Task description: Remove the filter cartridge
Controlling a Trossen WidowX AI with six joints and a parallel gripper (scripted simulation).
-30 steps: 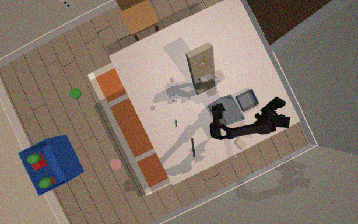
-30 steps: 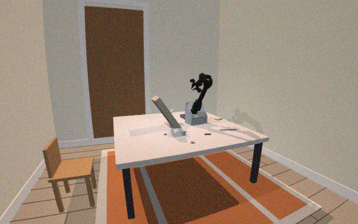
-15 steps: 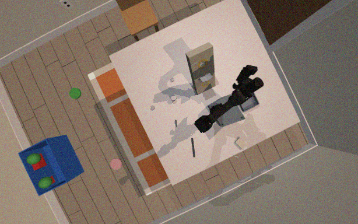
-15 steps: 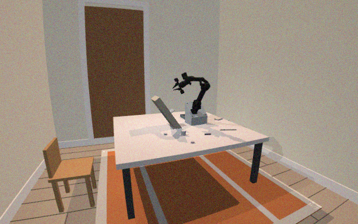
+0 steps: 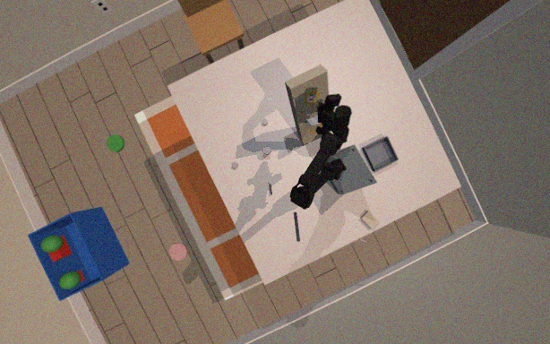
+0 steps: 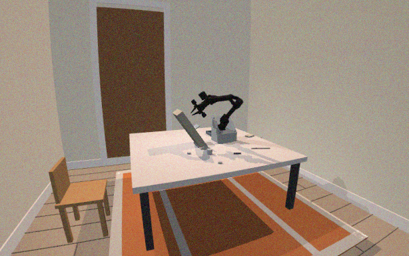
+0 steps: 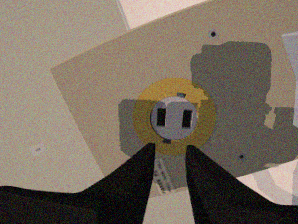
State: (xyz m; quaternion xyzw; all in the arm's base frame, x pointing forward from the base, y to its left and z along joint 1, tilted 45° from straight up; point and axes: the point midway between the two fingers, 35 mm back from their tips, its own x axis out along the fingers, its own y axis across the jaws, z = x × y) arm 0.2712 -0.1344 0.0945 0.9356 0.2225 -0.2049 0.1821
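Right now my gripper tip is 60 mm short of the round filter cartridge and 50 mm above it. Round my gripper tip: service panel 120 mm below, 20 mm ahead; small pale block 680 mm behind, 280 mm below; grey tray 380 mm behind, 270 mm below, 250 mm to the right.
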